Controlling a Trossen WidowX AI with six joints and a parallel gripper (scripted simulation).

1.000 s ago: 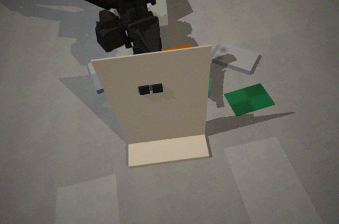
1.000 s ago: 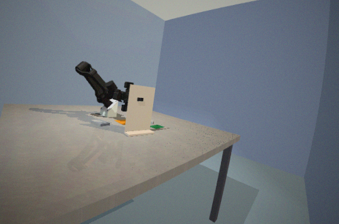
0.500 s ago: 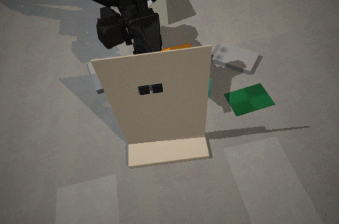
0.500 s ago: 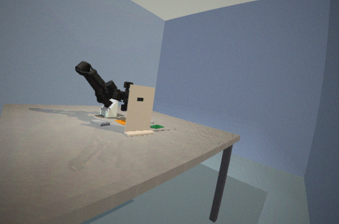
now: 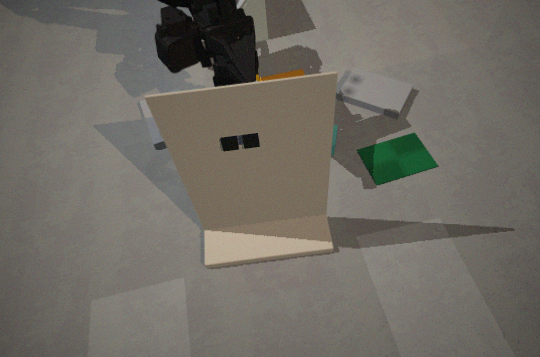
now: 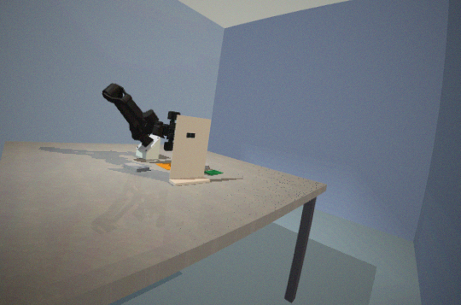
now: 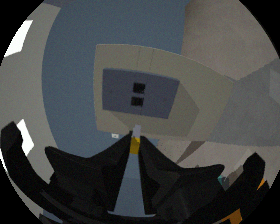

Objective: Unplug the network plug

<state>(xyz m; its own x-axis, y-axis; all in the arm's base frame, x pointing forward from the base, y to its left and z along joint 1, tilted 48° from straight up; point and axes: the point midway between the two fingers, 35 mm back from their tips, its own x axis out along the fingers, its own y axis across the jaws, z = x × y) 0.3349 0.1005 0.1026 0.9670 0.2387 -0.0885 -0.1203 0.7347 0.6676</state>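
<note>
Now: gripper tip 19 cm above the orange marked square, 16 cm past it and 4 cm to the right of it. Also, from my gripper tip: green square (20 cm to the left, 19 cm below); beige upright panel (9 cm ahead, 7 cm below, 2 cm to the right); teal piece (18 cm below, 10 cm to the left, 4 cm behind).
</note>
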